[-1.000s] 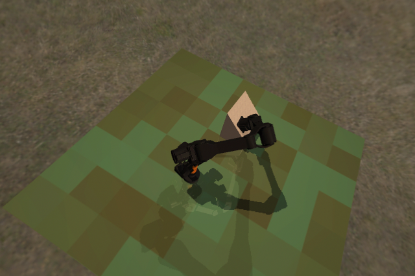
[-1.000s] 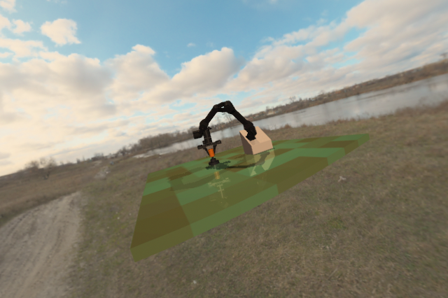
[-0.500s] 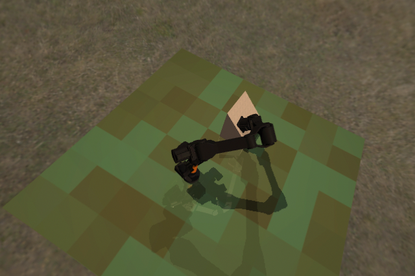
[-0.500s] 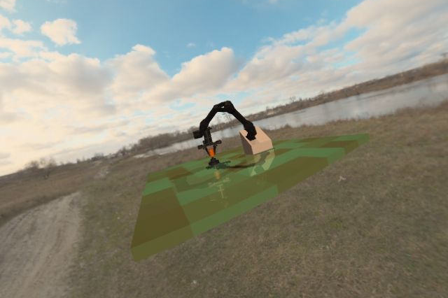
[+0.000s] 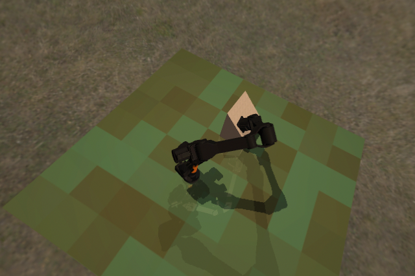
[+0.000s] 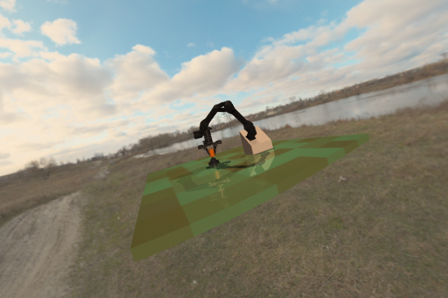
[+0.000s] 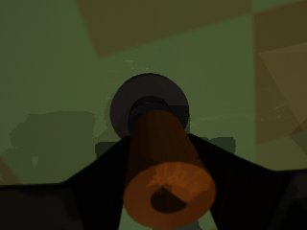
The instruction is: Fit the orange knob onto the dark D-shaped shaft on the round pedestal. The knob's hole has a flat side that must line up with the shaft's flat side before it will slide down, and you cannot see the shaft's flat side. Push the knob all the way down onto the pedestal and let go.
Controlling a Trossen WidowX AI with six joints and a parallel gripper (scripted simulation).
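My gripper tip is now 2 cm below the orange knob. Round my gripper tip: dark round pedestal (4 cm below).
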